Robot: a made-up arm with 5 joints.
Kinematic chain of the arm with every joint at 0, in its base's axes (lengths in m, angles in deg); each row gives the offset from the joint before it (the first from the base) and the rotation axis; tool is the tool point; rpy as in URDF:
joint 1: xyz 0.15 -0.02 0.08 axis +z
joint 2: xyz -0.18 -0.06 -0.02 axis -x
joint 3: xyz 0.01 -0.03 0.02 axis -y
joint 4: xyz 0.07 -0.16 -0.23 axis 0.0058 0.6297 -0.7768
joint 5: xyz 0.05 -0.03 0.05 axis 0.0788 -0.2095 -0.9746
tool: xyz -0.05 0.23 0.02 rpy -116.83 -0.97 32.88
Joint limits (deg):
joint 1: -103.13..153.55
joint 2: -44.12..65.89
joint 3: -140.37..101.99
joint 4: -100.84..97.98
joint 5: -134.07..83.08
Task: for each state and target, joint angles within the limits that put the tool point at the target. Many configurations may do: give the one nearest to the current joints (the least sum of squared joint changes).
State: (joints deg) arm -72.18 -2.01 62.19 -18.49 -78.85
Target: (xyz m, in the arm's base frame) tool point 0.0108 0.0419 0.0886
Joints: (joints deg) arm -84.80 22.06 89.78 31.80 -59.11
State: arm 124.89 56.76 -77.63 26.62 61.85
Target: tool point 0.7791 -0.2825 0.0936
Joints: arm 113.21 44.66 -95.09 59.50 74.28
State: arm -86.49 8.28 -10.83 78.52 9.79
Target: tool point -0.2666 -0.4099 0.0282
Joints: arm -46.84 46.33 -8.41 97.98 48.76
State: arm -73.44 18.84 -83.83 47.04 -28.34
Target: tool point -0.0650 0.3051 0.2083
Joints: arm -83.11 19.57 -79.94 -9.92 -58.85
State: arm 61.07 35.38 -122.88 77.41 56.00
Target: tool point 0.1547 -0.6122 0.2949
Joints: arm 85.37 64.13 -140.37 97.98 13.75
